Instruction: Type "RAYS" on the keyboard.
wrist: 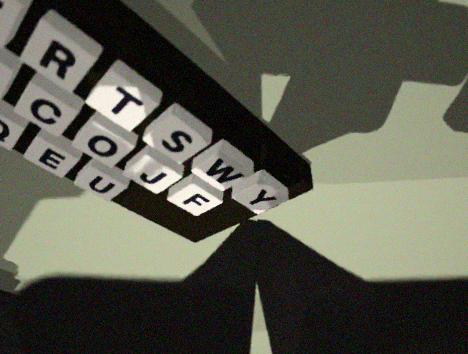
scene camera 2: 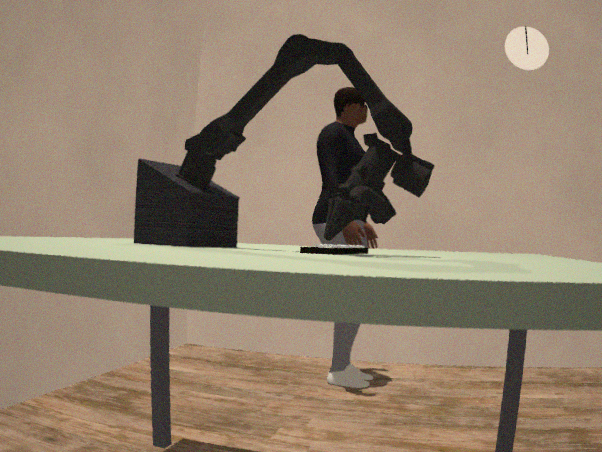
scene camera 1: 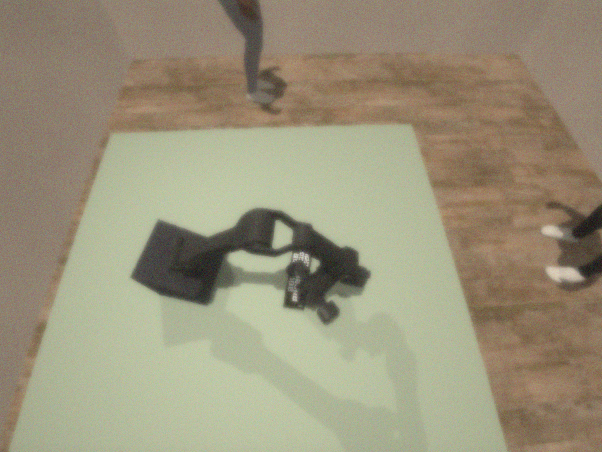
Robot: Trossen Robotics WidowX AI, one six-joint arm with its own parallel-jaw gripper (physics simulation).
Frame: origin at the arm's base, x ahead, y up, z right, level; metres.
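Seen in the pictures: gripper, between the fingertips: [wrist: 254, 232] [scene camera 2: 326, 239] [scene camera 1: 298, 303]; arm's base, origin of its link: [scene camera 2: 191, 180] [scene camera 1: 181, 261].
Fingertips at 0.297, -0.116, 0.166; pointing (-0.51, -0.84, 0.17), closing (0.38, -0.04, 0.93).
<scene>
Pixels of each thing's top centre, then the offset from my fingertips to it, as dx, dy, dz.
- black keyboard, centre of its top: [scene camera 2: 336, 244] [scene camera 1: 298, 276] +0.020, -0.010, -0.085
- R key, centre of its top: [wrist: 56, 59] +0.034, -0.010, -0.069
- S key, centre of its top: [wrist: 176, 141] +0.020, -0.010, -0.035
- Y key, centre of its top: [wrist: 260, 198] +0.006, -0.010, -0.001
The black keyboard [scene camera 1: 301, 257] [scene camera 2: 334, 250] [wrist: 165, 212] with pale letter keys lies on the pale green table. In the wrist view the R key [wrist: 57, 59], S key [wrist: 177, 141] and Y key [wrist: 261, 196] show; no A key can be made out there. My gripper [scene camera 2: 328, 237] [wrist: 254, 232] is shut and empty. Its fingertips are a little above the keyboard in scene camera 2. In the wrist view they appear just below the Y key, near the keyboard's end. In scene camera 1 the arm covers part of the keyboard and the fingertips are hard to make out.
The arm's dark base block [scene camera 1: 175, 265] [scene camera 2: 186, 215] stands on the green table [scene camera 1: 150, 175] [scene camera 2: 75, 270]. One person [scene camera 2: 332, 160] stands behind the table in scene camera 2. Another person's feet [scene camera 1: 565, 273] show at the right in scene camera 1.
</scene>
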